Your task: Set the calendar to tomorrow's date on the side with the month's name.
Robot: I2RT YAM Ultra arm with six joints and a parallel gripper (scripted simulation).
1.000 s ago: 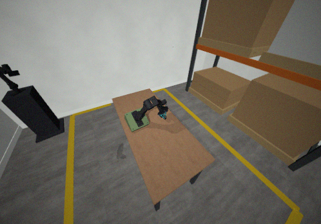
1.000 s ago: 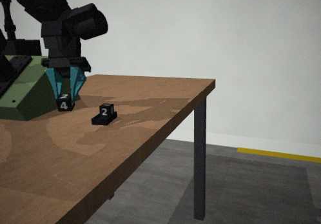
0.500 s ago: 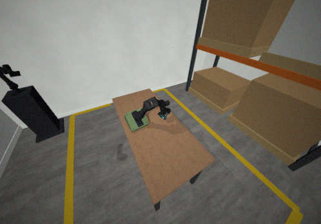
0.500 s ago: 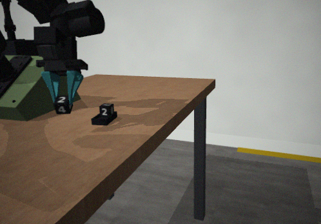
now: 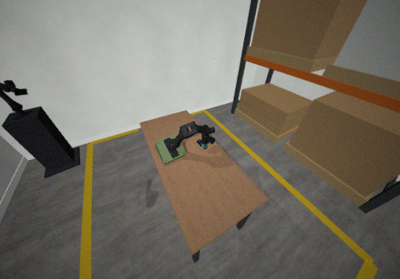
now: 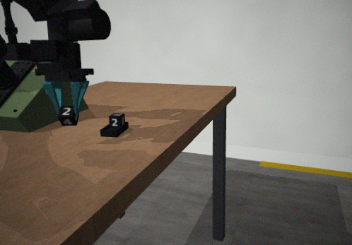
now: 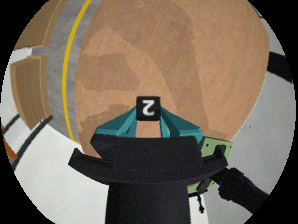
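Right now my hand is 1 cm above the black cube. The rest, counted from my hand: black tray 3 cm ahead, 13 cm to the left, 8 cm below.
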